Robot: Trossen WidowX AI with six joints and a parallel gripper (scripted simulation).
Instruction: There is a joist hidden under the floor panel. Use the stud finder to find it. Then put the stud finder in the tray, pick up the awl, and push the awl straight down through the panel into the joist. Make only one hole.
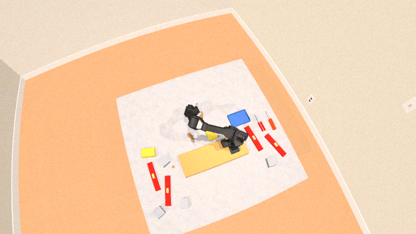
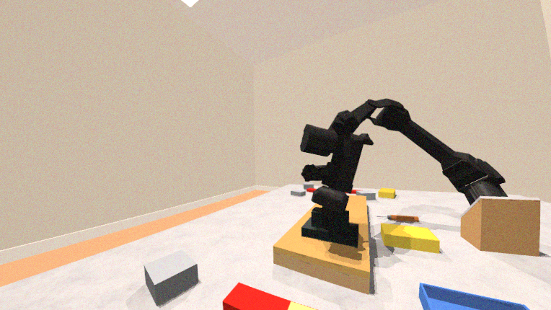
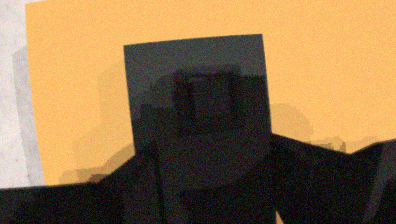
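Now: the blue tray 210 mm behind my gripper tip, 170 mm to the left of it and 50 mm below it. Also, from my gripper tip: stud finder (10 mm ahead, 20 mm above); indicator square (20 mm ahead, 30 mm above); awl (190 mm behind, 260 mm to the right, 60 mm below).
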